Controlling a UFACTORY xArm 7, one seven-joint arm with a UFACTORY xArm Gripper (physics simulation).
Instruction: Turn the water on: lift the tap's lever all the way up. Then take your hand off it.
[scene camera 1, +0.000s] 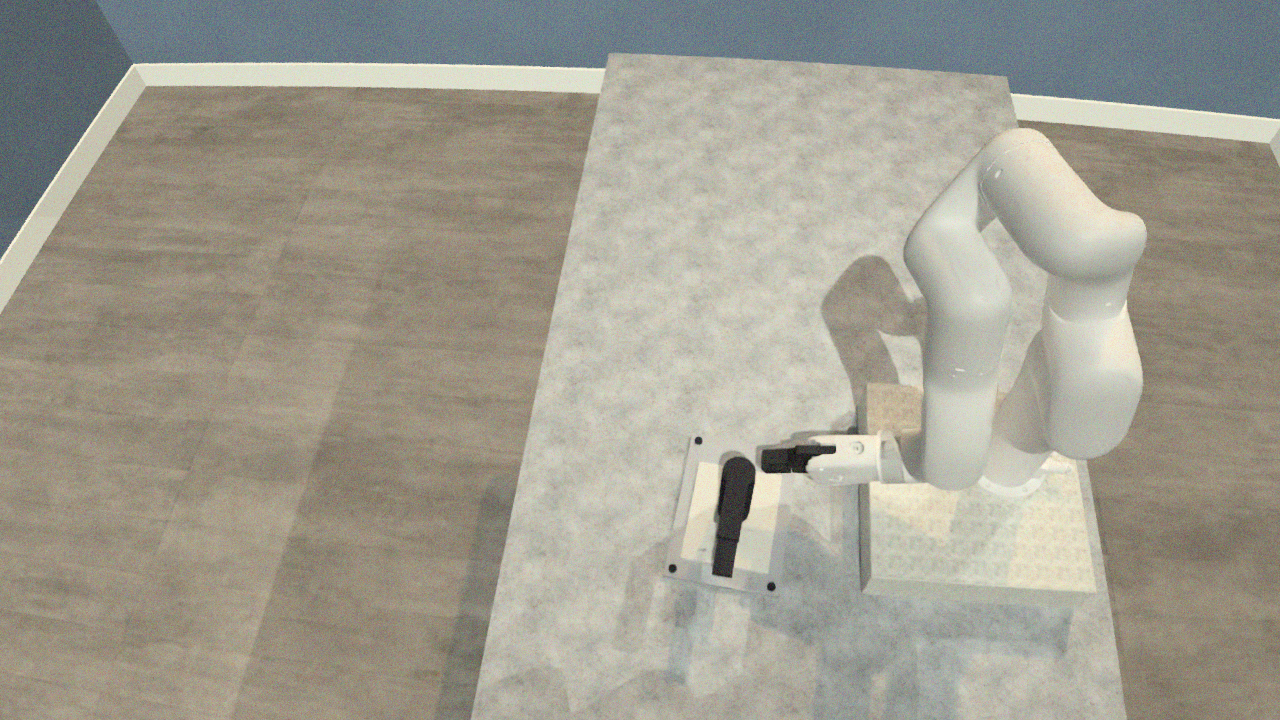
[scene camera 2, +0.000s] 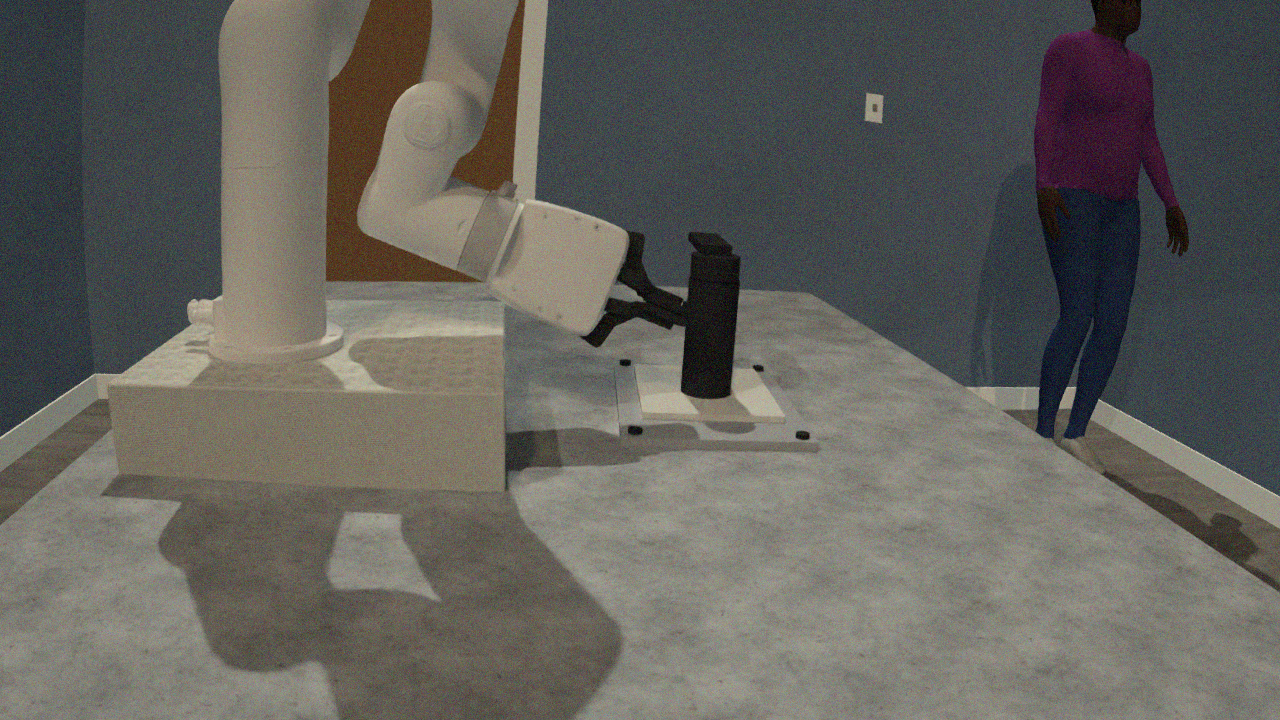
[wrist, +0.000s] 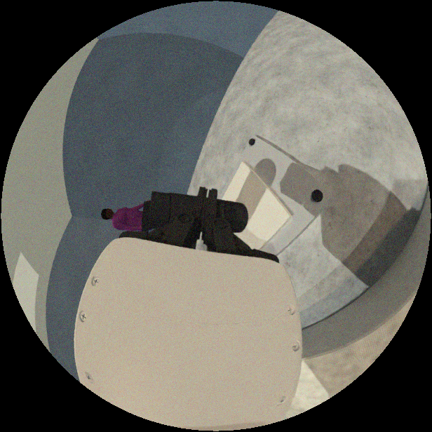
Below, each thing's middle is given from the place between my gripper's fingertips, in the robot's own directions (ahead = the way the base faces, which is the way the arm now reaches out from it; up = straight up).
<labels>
The grey base plate (scene camera 2: 794, 435) lies 9 cm below my hand, 5 cm to the left of it and 3 cm ahead of it.
</labels>
